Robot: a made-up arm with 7 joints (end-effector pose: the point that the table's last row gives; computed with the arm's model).
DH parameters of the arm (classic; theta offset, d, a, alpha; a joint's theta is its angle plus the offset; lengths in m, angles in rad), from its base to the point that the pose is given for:
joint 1: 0 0.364 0 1.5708
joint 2: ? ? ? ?
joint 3: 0 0.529 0.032 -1.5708
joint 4: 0 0.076 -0.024 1.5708
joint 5: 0 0.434 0 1.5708
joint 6: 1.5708 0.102 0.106 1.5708
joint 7: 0 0.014 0 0
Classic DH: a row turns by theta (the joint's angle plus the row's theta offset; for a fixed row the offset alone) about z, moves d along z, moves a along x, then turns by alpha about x.
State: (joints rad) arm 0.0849 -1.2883 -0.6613 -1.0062 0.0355 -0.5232 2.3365
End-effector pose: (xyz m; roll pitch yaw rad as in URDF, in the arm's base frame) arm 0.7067 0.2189 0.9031 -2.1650 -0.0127 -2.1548
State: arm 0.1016 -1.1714 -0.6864 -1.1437 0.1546 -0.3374 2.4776
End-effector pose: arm 0.5641 0.2619 0.9880 -1.8823 0.2345 -1.8894
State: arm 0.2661 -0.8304 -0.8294 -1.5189 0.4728 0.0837 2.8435
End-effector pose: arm 0.1064 0.3475 1.0173 -1.1760 0.2550 -0.8317
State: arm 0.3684 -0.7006 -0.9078 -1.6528 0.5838 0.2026 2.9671
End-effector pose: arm -0.0445 0.3419 0.9630 -1.1108 0.0958 -0.5047
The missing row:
joint 2: 0 0.058 0 -1.5708
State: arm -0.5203 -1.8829 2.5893 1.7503 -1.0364 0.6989 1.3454
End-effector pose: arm 0.7039 -0.1958 0.6886 -1.2813 0.1850 0.0028
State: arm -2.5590 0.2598 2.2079 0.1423 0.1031 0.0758 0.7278
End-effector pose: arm 0.2819 0.1401 1.3833 -2.0089 -0.9799 -1.4778
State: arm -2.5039 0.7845 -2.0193 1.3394 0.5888 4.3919 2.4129
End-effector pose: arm 0.0935 0.6532 0.6188 1.3233 0.4876 0.3511
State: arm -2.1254 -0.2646 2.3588 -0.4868 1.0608 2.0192 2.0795
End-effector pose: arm -0.2928 -0.2567 1.1855 0.7261 -0.8553 -0.0359
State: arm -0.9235 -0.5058 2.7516 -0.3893 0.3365 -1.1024 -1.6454
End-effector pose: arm 0.2436 -0.4694 1.2219 1.8000 0.1454 -2.6055
